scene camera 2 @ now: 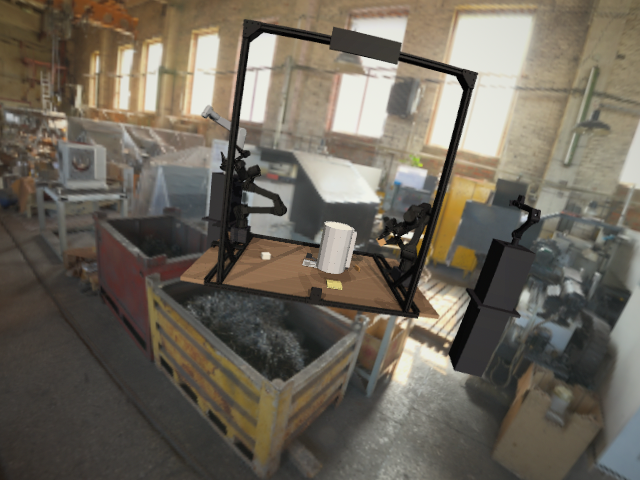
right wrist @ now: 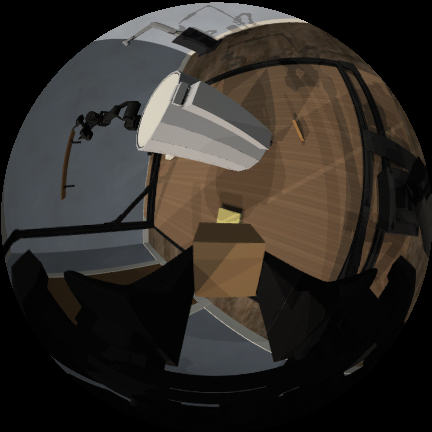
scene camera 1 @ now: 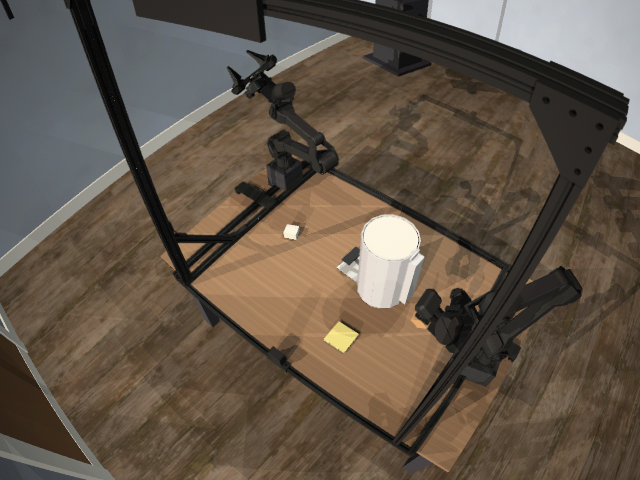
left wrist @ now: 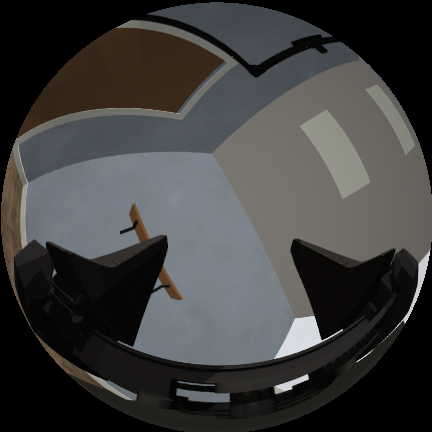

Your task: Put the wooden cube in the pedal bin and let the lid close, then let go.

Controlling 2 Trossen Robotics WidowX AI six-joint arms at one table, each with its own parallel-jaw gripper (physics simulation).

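Pixels of known places: left gripper, fingertip midpoint: (scene camera 2: pixel 227 147) (right wrist: pixel 74 134) (scene camera 1: pixel 236 58) (left wrist: pixel 232 244); right gripper, fingertip midpoint: (scene camera 2: pixel 379 242) (right wrist: pixel 224 251) (scene camera 1: pixel 419 318); left arm's base, link origin: (scene camera 2: pixel 241 226) (scene camera 1: pixel 283 163); right arm's base, link origin: (scene camera 2: pixel 404 269) (scene camera 1: pixel 485 356).
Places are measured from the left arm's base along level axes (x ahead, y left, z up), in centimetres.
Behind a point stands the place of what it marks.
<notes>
The white pedal bin (scene camera 1: pixel 385 281) {x 62.2, y -22.9, z 5.5 cm} (scene camera 2: pixel 333 253) {x 57.2, y -23.9, z 1.4 cm} (right wrist: pixel 215 125) {x 65.7, y -18.6, z 6.3 cm} stands upright on the table with its pale lid (scene camera 1: pixel 390 237) {x 57.8, y -15.8, z 15.0 cm} (right wrist: pixel 159 112) {x 62.6, y -18.5, z 15.0 cm} closed. Its pedal (scene camera 1: pixel 347 269) {x 44.9, y -17.7, z -10.1 cm} (scene camera 2: pixel 309 262) {x 45.6, y -14.0, z -10.1 cm} sticks out on the left in both scene views. My right gripper (scene camera 1: pixel 424 314) {x 78.2, y -32.1, z 14.5 cm} (scene camera 2: pixel 385 238) {x 78.2, y -32.1, z 14.5 cm} (right wrist: pixel 224 251) {x 78.2, y -32.1, z 14.5 cm} is shut on the wooden cube (scene camera 1: pixel 419 322) {x 79.1, y -33.8, z 16.1 cm} (scene camera 2: pixel 381 241) {x 78.6, y -33.8, z 15.4 cm} (right wrist: pixel 229 269) {x 80.1, y -31.8, z 16.3 cm} and holds it above the table, to the right of the bin in the scene views. My left gripper (scene camera 1: pixel 239 59) {x -11.2, y -6.4, z 46.5 cm} (scene camera 2: pixel 223 161) (left wrist: pixel 232 244) {x -11.2, y -6.4, z 46.5 cm} is open and empty, raised high and far from the bin.
A yellow pad (scene camera 1: pixel 341 336) {x 59.2, y -38.6, z -9.4 cm} (scene camera 2: pixel 334 284) {x 59.2, y -39.6, z -9.4 cm} (right wrist: pixel 229 215) {x 59.7, y -36.2, z -9.4 cm} lies in front of the bin. A small white block (scene camera 1: pixel 291 231) {x 20.9, y -18.8, z -7.6 cm} (scene camera 2: pixel 265 255) {x 20.3, y -20.2, z -8.1 cm} lies to the left. A thin orange piece (scene camera 2: pixel 357 268) {x 74.4, y -13.1, z -9.0 cm} (right wrist: pixel 298 130) {x 74.9, y -12.8, z -8.0 cm} lies right of the bin in scene camera 2. Black frame posts rise around the table.
</notes>
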